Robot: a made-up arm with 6 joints. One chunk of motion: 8 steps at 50 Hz.
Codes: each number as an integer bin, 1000 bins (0 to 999) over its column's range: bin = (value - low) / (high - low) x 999, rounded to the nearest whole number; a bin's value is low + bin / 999 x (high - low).
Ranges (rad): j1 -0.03..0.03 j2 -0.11..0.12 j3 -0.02..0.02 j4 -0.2..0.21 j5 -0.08..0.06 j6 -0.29..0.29
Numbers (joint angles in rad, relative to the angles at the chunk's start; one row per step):
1: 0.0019 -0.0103 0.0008 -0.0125 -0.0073 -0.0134
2: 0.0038 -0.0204 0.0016 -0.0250 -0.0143 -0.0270
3: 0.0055 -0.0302 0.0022 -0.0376 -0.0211 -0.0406
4: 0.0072 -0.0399 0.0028 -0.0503 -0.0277 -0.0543
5: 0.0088 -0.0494 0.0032 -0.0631 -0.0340 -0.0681
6: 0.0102 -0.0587 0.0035 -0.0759 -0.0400 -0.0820
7: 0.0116 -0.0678 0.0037 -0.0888 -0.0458 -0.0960
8: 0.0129 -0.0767 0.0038 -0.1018 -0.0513 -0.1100
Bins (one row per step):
1: 531 433 519 457 519 476
2: 563 389 539 426 469 453
3: 591 347 554 396 420 430
4: 619 304 569 365 373 406
5: 646 263 579 334 328 382
6: 669 223 587 302 285 358
7: 693 183 592 271 244 334
8: 714 145 594 239 205 310

